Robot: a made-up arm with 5 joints.
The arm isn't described. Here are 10 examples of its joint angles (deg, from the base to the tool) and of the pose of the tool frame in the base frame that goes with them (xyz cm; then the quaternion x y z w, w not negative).
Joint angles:
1: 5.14 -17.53 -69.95 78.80 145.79
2: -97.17 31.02 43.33 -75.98 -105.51
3: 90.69 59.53 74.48 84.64 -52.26
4: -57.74 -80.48 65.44 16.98 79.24
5: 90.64 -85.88 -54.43 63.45 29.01
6: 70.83 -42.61 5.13 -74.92 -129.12
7: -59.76 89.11 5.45 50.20 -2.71
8: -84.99 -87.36 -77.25 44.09 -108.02
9: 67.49 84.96 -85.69 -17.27 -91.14
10: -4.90 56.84 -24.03 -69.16 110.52
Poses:
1: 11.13 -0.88 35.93 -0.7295 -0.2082 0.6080 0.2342
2: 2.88 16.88 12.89 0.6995 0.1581 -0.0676 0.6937
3: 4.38 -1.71 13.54 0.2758 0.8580 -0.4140 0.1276
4: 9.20 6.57 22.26 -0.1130 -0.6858 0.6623 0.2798
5: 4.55 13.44 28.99 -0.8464 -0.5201 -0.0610 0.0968
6: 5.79 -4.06 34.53 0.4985 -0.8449 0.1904 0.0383
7: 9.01 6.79 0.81 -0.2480 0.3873 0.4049 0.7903
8: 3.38 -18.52 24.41 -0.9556 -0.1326 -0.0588 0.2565
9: 14.55 -24.54 16.01 0.1850 -0.7876 -0.5801 0.0949
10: 28.63 1.75 16.23 -0.6976 -0.5566 0.3755 0.2503
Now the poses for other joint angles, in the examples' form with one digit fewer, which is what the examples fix.
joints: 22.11 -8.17 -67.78 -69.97 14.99
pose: 6.5 -1.1 37.5 0.261 0.844 -0.040 0.467
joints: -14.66 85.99 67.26 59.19 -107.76
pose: 4.4 -0.4 11.4 -0.778 0.403 -0.357 0.322
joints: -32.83 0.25 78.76 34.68 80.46
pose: 9.6 2.8 11.0 0.078 0.190 0.804 0.558
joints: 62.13 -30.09 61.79 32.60 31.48
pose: 9.5 -9.6 15.9 -0.158 -0.156 -0.280 0.934
